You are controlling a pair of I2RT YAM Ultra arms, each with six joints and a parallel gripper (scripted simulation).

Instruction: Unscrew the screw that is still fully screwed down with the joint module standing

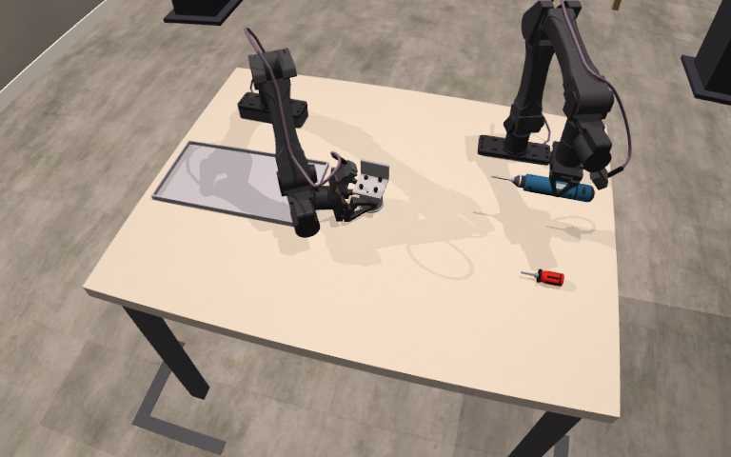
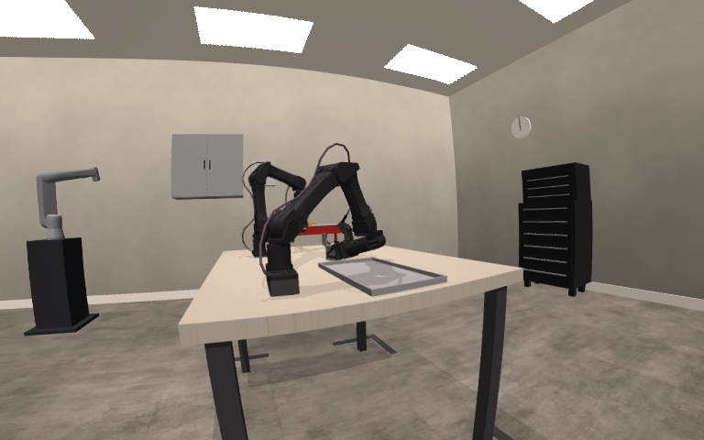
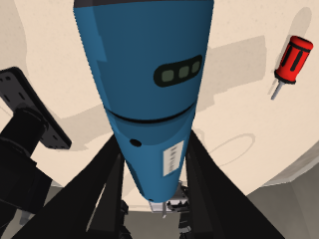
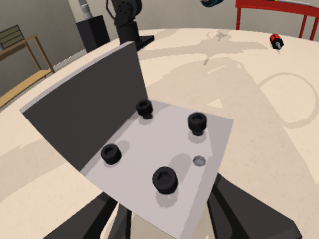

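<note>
Right now the grey L-shaped bracket is 5 cm above my right hand. From my right hand the other things lie so: shallow grey tray: 35 cm to the right, 2 cm below; small red-handled screwdriver: 14 cm ahead, 43 cm to the left, 1 cm below.
</note>
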